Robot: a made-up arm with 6 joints. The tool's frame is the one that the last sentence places.
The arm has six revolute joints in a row. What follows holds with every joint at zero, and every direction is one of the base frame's.
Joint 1 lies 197.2 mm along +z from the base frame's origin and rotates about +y.
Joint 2 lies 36.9 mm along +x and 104.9 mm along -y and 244.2 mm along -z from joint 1 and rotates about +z.
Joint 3 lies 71.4 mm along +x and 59.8 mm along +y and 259.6 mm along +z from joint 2 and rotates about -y.
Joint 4 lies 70.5 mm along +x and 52.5 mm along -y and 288.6 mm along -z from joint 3 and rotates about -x.
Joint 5 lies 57.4 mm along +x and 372.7 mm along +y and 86.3 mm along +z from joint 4 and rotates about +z.
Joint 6 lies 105.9 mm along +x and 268.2 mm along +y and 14.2 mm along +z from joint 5 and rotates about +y.
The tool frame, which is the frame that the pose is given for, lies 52.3 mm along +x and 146.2 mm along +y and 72.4 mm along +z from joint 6; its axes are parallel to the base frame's.
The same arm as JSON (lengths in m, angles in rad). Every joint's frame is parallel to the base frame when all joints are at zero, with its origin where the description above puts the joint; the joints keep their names.
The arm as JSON. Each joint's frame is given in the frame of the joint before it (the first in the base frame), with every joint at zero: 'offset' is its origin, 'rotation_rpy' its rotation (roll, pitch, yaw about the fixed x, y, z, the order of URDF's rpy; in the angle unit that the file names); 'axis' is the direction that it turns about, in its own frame. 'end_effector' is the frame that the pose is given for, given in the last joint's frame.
{"length_unit": "m", "angle_unit": "rad", "chain": [
  {"id": "joint 1", "offset": [0.0, 0.0, 0.1972], "rotation_rpy": [0.0, 0.0, 0.0], "axis": "+y"},
  {"id": "joint 2", "offset": [0.0369, -0.1049, -0.2442], "rotation_rpy": [0.0, 0.0, 0.0], "axis": "+z"},
  {"id": "joint 3", "offset": [0.0714, 0.0598, 0.2596], "rotation_rpy": [0.0, 0.0, 0.0], "axis": "-y"},
  {"id": "joint 4", "offset": [0.0705, -0.0525, -0.2886], "rotation_rpy": [0.0, 0.0, 0.0], "axis": "-x"},
  {"id": "joint 5", "offset": [0.0574, 0.3727, 0.0863], "rotation_rpy": [0.0, 0.0, 0.0], "axis": "+z"},
  {"id": "joint 6", "offset": [0.1059, 0.2682, 0.0142], "rotation_rpy": [0.0, 0.0, 0.0], "axis": "+y"}
], "end_effector": {"offset": [0.0523, 0.1462, 0.0724], "rotation_rpy": [0.0, 0.0, 0.0]}}

